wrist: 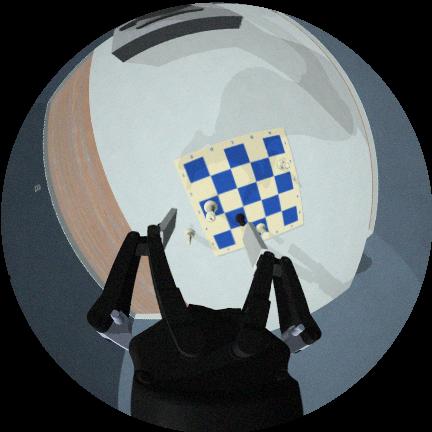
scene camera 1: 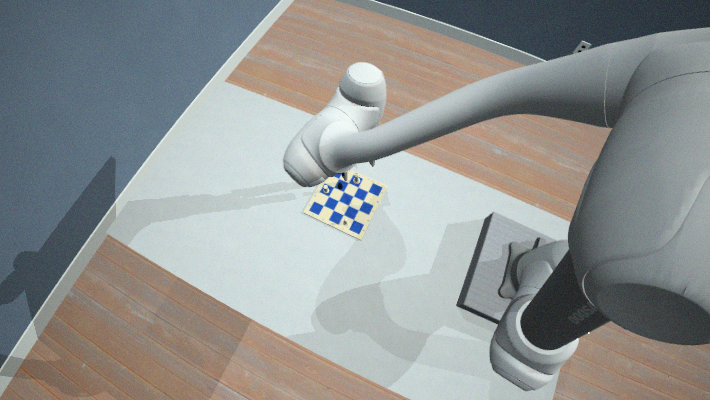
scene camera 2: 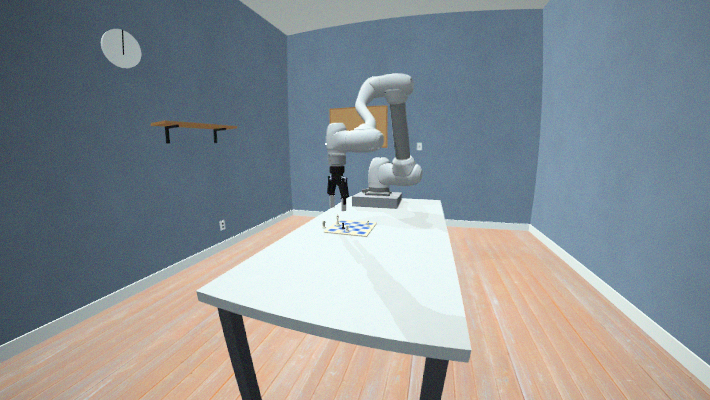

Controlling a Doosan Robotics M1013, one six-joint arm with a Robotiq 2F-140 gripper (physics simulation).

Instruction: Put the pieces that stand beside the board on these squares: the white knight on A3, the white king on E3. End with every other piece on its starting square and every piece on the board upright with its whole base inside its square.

Observation:
In view: the gripper (wrist: 210, 224) and a chessboard (scene camera 1: 357, 203).
The chessboard is seen too in the wrist view (wrist: 240, 174).

